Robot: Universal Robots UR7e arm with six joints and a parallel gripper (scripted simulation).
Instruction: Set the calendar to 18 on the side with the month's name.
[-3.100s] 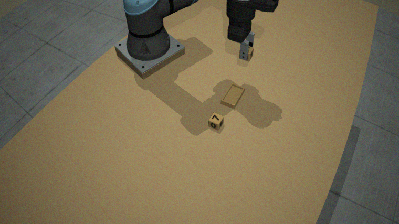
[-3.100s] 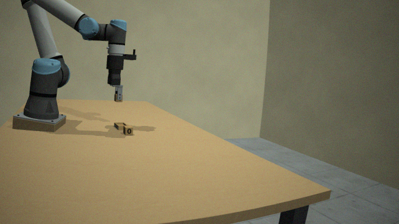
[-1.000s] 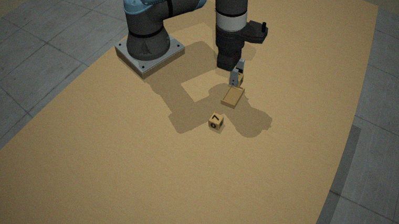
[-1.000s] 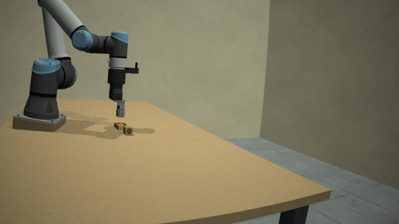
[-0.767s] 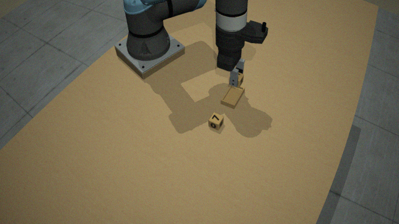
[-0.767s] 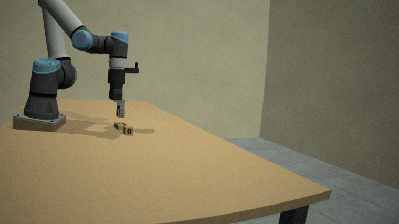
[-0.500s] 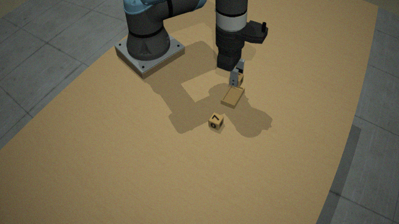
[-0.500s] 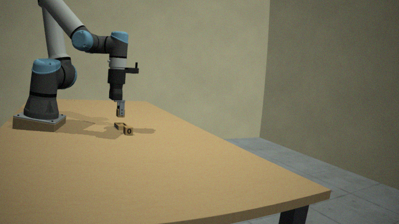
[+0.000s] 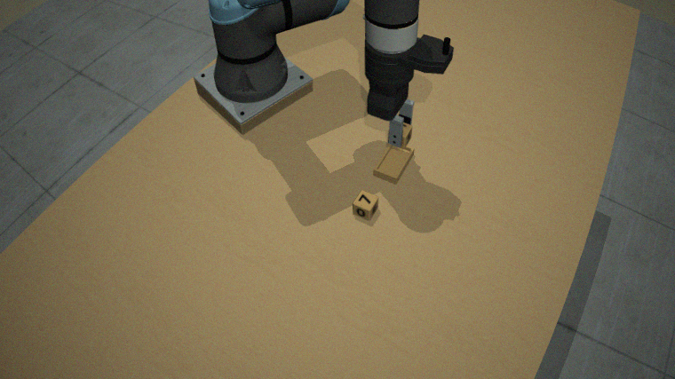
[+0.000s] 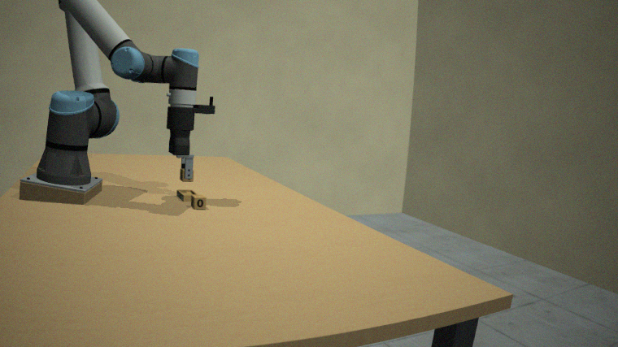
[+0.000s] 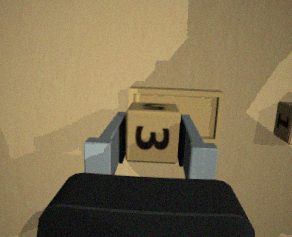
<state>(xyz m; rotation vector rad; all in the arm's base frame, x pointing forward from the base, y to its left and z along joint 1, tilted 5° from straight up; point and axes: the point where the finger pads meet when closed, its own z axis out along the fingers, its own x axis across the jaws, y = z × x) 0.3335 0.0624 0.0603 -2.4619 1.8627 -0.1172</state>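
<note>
Right now the wooden tray is 60 mm below my hand and 20 mm to the right of it.
</note>
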